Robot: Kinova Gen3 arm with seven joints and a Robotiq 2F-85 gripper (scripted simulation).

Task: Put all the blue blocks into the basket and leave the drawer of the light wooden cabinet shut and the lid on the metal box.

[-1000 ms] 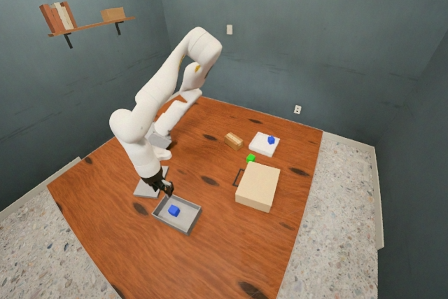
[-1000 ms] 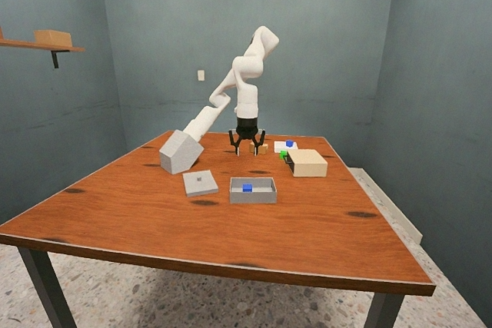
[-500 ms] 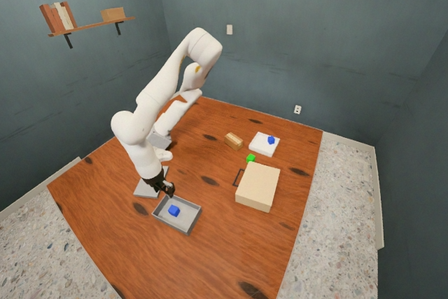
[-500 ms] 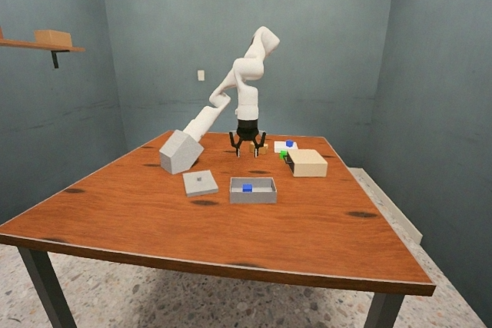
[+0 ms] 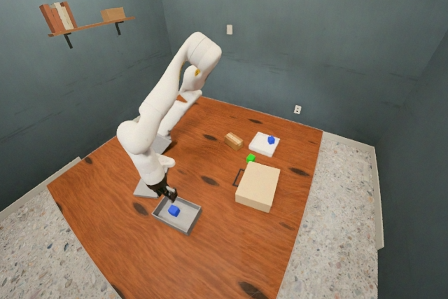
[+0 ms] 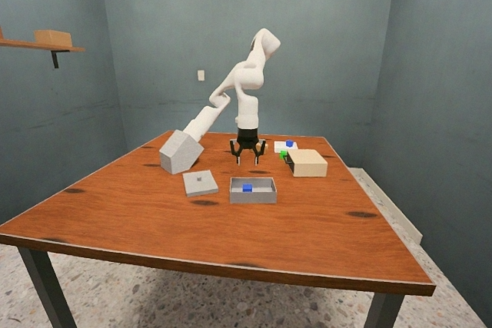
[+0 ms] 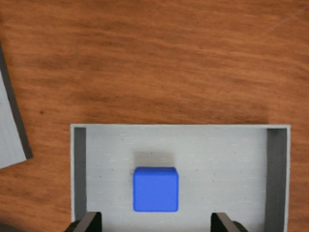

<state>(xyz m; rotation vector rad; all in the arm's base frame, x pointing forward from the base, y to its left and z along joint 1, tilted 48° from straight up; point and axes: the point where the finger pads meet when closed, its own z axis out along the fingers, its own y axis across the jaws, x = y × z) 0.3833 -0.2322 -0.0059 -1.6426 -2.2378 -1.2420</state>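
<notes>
Now: the grey metal box 2 cm ahead of my hand, 1 cm to the left of it and 12 cm below it. Also, from my hand: light wooden cabinet (16 cm ahead, 36 cm to the left, 11 cm below); then green block (2 cm ahead, 47 cm to the left, 13 cm below); then metal lid (23 cm behind, 1 cm to the right, 13 cm below).
</notes>
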